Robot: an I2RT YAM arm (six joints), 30 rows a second.
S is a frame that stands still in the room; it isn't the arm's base.
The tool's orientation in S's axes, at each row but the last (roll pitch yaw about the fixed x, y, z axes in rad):
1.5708 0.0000 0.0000
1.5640 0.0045 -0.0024
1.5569 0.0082 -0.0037
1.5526 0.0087 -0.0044
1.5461 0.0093 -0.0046
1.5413 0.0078 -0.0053
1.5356 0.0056 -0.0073
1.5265 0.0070 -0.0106
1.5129 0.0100 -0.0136
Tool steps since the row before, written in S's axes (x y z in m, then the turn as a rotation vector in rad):
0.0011 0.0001 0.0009 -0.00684 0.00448 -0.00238
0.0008 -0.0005 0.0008 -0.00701 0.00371 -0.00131
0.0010 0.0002 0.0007 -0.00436 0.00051 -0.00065
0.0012 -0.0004 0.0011 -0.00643 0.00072 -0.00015
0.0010 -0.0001 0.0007 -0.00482 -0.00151 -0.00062
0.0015 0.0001 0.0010 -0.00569 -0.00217 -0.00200
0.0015 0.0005 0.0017 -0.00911 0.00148 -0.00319
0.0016 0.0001 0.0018 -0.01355 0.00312 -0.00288
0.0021 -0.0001 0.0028 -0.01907 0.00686 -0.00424
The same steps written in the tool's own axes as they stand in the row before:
0.0011 0.0009 -0.0001 -0.00684 -0.00238 -0.00448
0.0008 0.0008 0.0005 -0.00701 -0.00132 -0.00370
0.0010 0.0007 -0.0002 -0.00436 -0.00068 -0.00050
0.0012 0.0011 0.0004 -0.00643 -0.00019 -0.00070
0.0010 0.0007 0.0001 -0.00481 -0.00070 0.00152
0.0015 0.0010 -0.0001 -0.00566 -0.00211 0.00214
0.0015 0.0017 -0.0005 -0.00910 -0.00319 -0.00153
0.0016 0.0018 0.0000 -0.01356 -0.00284 -0.00311
0.0021 0.0028 0.0002 -0.01912 -0.00404 -0.00685

